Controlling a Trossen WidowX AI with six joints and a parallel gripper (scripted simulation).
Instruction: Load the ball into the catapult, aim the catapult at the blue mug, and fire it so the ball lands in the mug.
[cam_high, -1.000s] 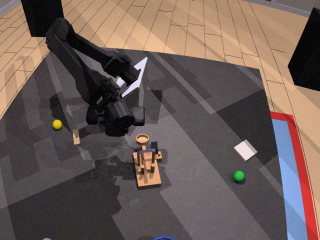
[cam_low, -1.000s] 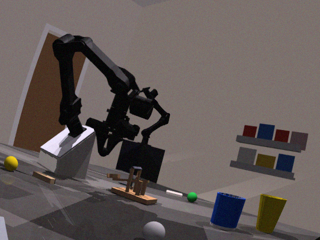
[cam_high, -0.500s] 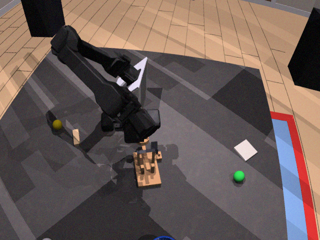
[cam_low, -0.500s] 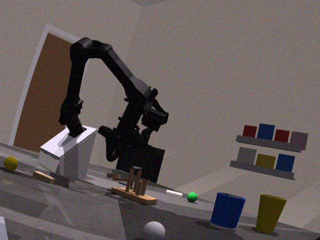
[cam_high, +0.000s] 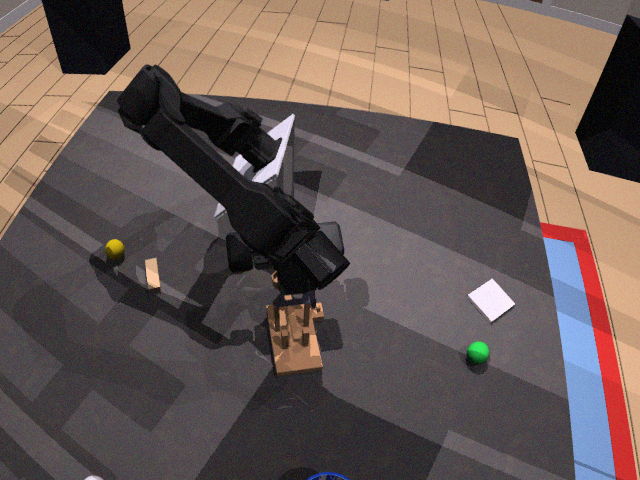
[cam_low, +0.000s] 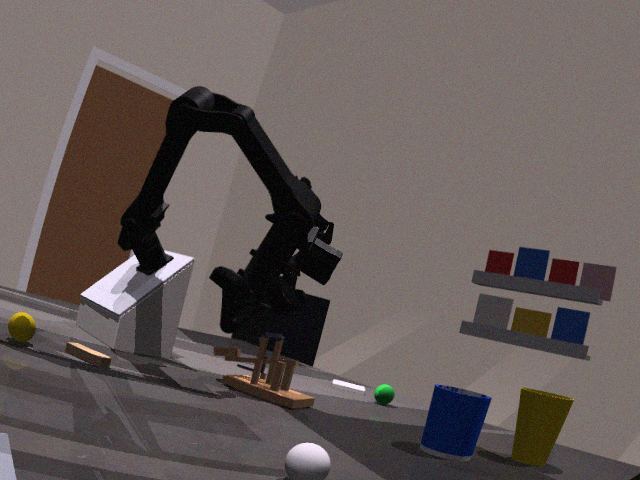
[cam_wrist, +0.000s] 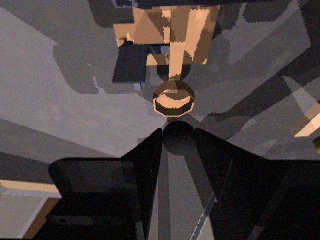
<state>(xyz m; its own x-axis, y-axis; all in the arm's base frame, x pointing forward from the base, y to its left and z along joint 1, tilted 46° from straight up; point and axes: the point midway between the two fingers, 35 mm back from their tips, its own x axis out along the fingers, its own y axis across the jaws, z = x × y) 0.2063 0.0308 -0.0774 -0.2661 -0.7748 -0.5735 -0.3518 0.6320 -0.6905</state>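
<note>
The black ball is 1 cm above my gripper tip. Also, from my gripper tip: wooden block: 27 cm to the right, 9 cm below, 3 cm ahead; yellow ball: 37 cm to the right, 7 cm below, 1 cm behind; catapult upright frame: 9 cm ahead, 3 cm to the left, 1 cm below.
</note>
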